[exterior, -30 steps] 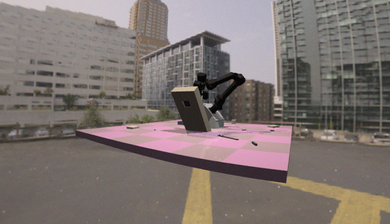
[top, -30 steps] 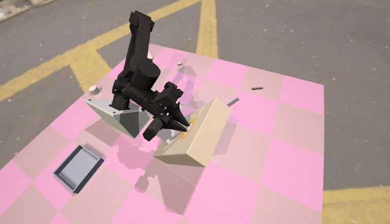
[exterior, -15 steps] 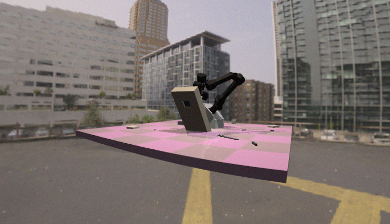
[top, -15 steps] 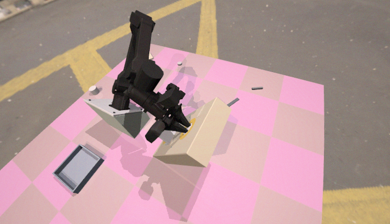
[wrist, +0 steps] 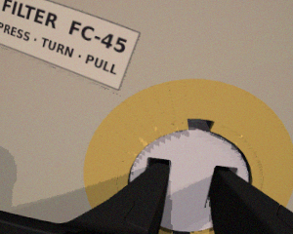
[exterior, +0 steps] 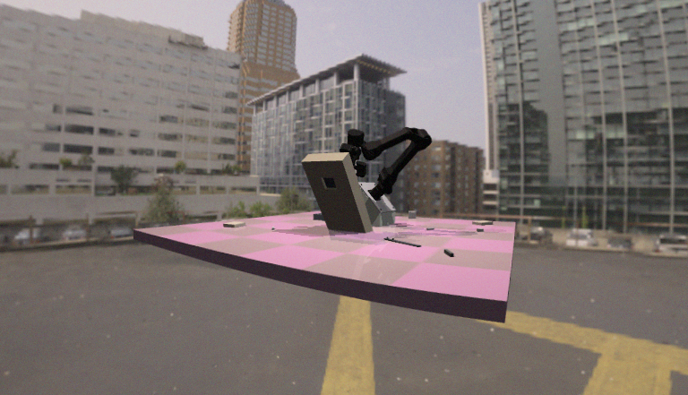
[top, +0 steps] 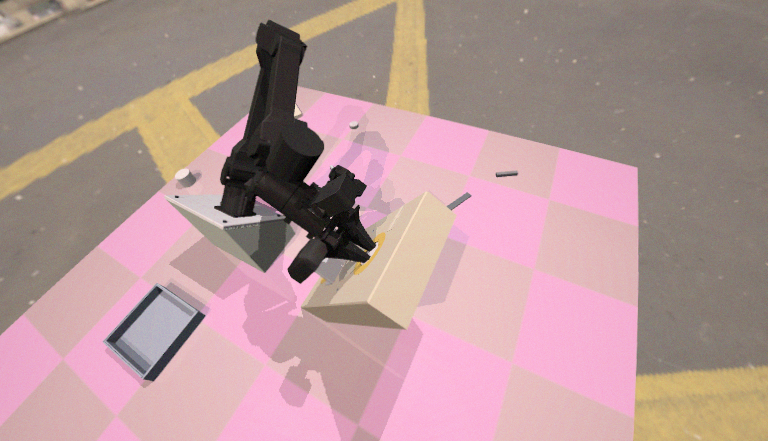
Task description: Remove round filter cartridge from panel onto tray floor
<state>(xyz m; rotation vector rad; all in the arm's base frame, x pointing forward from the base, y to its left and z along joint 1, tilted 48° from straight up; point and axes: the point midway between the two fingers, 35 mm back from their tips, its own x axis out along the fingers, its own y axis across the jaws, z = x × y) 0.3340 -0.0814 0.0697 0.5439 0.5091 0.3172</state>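
The round filter cartridge is 10 mm ahead of my gripper tip and 10 mm below it. Round my gripper tip: grey tray 440 mm behind, 280 mm to the right, 220 mm below; then beige service panel 40 mm behind, 80 mm below.
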